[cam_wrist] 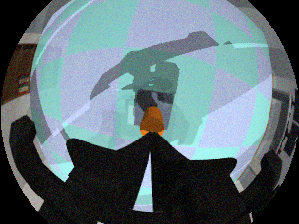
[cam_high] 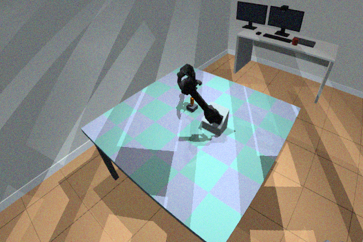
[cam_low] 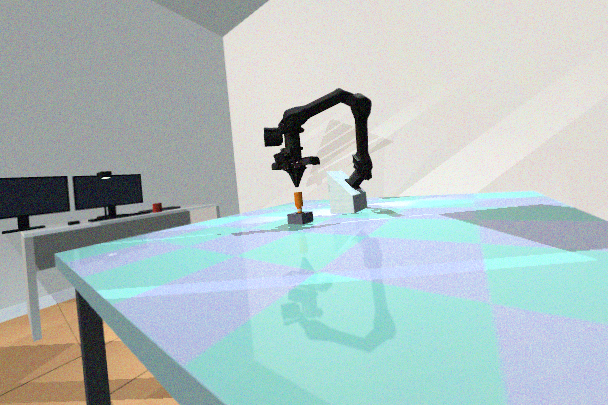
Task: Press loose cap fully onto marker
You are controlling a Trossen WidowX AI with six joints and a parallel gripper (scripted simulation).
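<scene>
My gripper tip is now 4 cm above the orange cap. Also, from my gripper tip: grey holder block (11 cm below).
</scene>
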